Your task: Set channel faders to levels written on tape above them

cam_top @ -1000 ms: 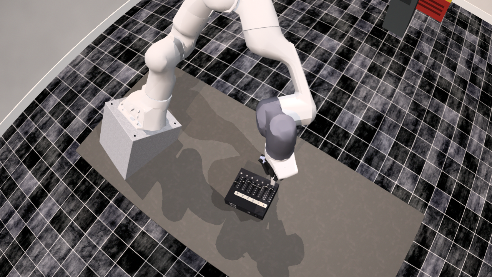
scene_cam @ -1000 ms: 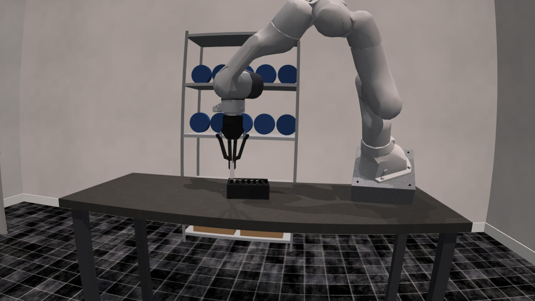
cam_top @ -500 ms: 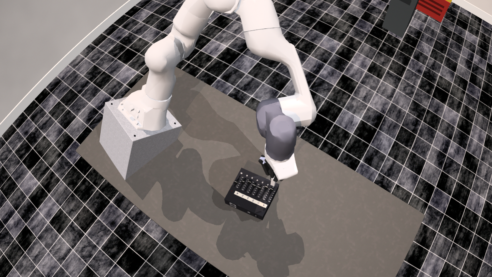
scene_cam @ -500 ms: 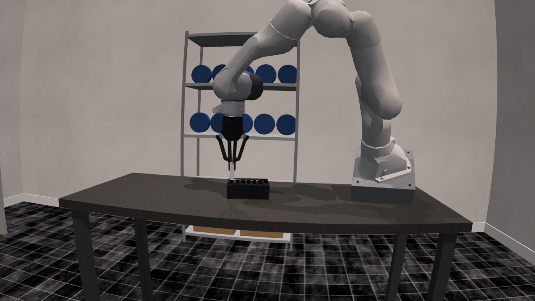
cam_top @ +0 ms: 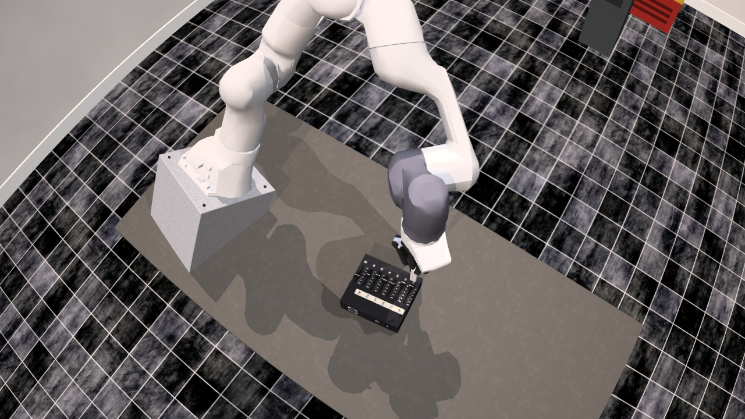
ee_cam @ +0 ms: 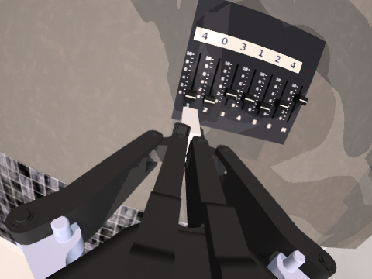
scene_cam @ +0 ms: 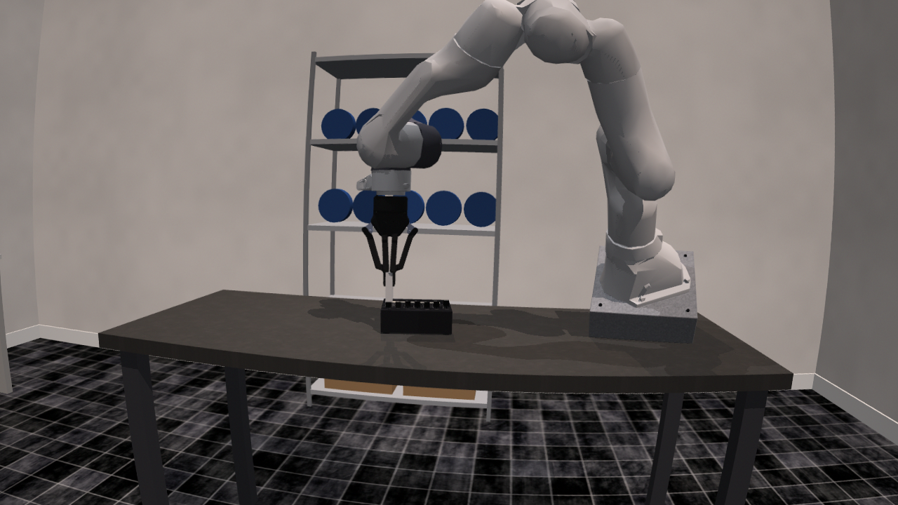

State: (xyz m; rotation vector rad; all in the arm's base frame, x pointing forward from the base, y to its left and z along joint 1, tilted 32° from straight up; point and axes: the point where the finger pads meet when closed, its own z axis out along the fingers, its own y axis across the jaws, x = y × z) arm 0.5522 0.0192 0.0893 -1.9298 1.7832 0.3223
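Now: hand 120 mm past the master fader, 70 mm to the left of it and 40 mm above it.
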